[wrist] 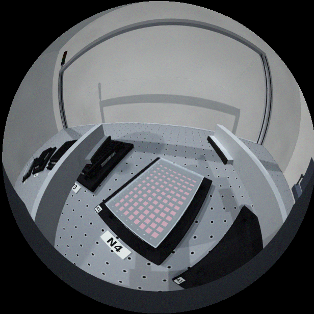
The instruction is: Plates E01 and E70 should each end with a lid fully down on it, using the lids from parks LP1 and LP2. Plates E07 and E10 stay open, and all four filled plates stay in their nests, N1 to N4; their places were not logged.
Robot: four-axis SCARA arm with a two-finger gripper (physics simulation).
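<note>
My gripper [158,128] is open and empty, its two fingers standing apart above and beyond nest N4 [189,216]. A plate with pink wells [155,200] sits in that nest, turned at an angle in the view, under a clear lid [198,179] that looks level and flush. Its code cannot be read here. To the left, a dark plate [104,161] sits in a black nest [95,183], partly behind the left finger; its side label is too small to read. At the lower right is a bare black nest [225,255], its name label out of view.
The N4 label [115,245] lies on the perforated deck [75,225] before the nest. More dark nests or plates [62,155] [39,163] stand at the far left, beyond the left finger. A dark chair [298,188] shows at the right edge, and a pale wall rises behind.
</note>
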